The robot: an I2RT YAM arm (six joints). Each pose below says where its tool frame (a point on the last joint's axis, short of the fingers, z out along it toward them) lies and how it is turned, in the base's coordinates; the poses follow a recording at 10 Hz.
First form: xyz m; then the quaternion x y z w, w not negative.
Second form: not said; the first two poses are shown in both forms.
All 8 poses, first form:
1: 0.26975, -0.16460, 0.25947, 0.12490, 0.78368, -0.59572, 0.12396
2: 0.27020, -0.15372, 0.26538, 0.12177, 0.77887, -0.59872, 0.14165
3: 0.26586, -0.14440, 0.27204, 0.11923, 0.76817, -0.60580, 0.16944
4: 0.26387, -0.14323, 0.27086, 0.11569, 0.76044, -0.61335, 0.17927
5: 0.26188, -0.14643, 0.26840, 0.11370, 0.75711, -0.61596, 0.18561
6: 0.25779, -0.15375, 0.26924, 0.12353, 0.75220, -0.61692, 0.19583
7: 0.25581, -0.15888, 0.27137, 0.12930, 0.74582, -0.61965, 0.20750
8: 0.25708, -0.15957, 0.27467, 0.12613, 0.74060, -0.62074, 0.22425
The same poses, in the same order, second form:
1: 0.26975, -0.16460, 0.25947, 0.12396, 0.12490, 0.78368, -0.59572
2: 0.27020, -0.15372, 0.26538, 0.14165, 0.12177, 0.77887, -0.59872
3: 0.26586, -0.14440, 0.27204, 0.16944, 0.11923, 0.76817, -0.60580
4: 0.26387, -0.14323, 0.27086, 0.17927, 0.11569, 0.76044, -0.61335
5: 0.26188, -0.14643, 0.26840, 0.18561, 0.11370, 0.75711, -0.61596
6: 0.25779, -0.15375, 0.26924, 0.19583, 0.12353, 0.75220, -0.61692
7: 0.25581, -0.15888, 0.27137, 0.20750, 0.12930, 0.74582, -0.61965
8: 0.25708, -0.15957, 0.27467, 0.22425, 0.12613, 0.74060, -0.62074
